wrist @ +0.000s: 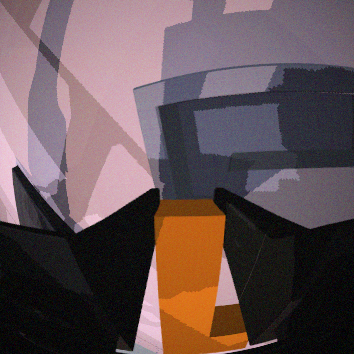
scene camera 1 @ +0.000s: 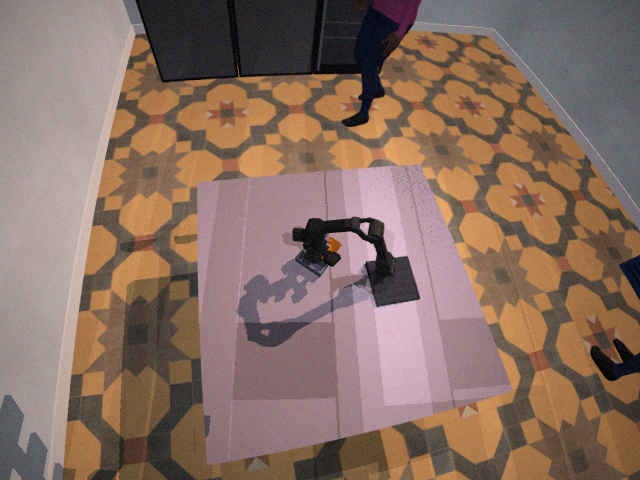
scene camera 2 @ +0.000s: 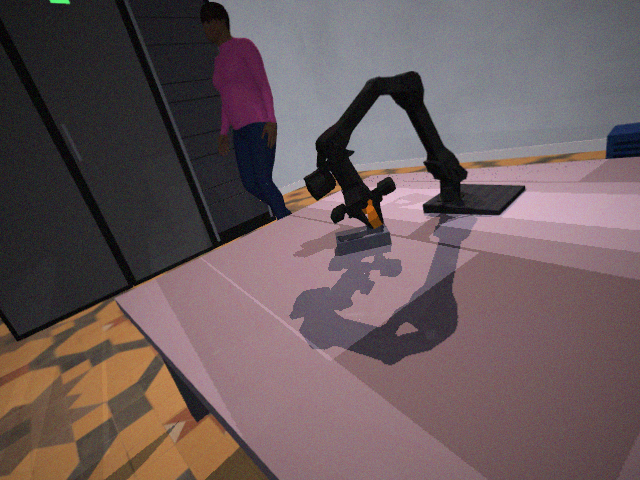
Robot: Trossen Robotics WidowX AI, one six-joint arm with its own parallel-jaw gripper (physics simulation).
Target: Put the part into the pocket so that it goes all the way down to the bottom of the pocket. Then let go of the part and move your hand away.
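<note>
The orange part (scene camera 1: pixel 333 245) (scene camera 2: pixel 371 215) (wrist: pixel 190 260) is between the two black fingers of my gripper (scene camera 2: pixel 375 224) (wrist: pixel 186 195), which is shut on it. The part looks tilted in the scene camera 2 view; a short side arm shows low in the wrist view. The grey block with the pocket (scene camera 1: pixel 311 265) (scene camera 2: pixel 363 244) (wrist: pixel 240 82) lies on the table under the gripper. In the wrist view the part's front end overlaps the near left portion of the block, and the pocket's inner walls and a ledge show beyond it. The near rim and the part's lower end are hidden, so I cannot tell whether they touch.
The arm's dark base plate (scene camera 1: pixel 403 289) (scene camera 2: pixel 475 198) stands on the pink table top (scene camera 1: pixel 279 413) (scene camera 2: pixel 248 361), to the right of the block. The arm's shadow falls across the table. A person in a pink top (scene camera 1: pixel 398 12) (scene camera 2: pixel 242 82) stands beyond the table, near dark cabinets (scene camera 1: pixel 191 38) (scene camera 2: pixel 93 129).
</note>
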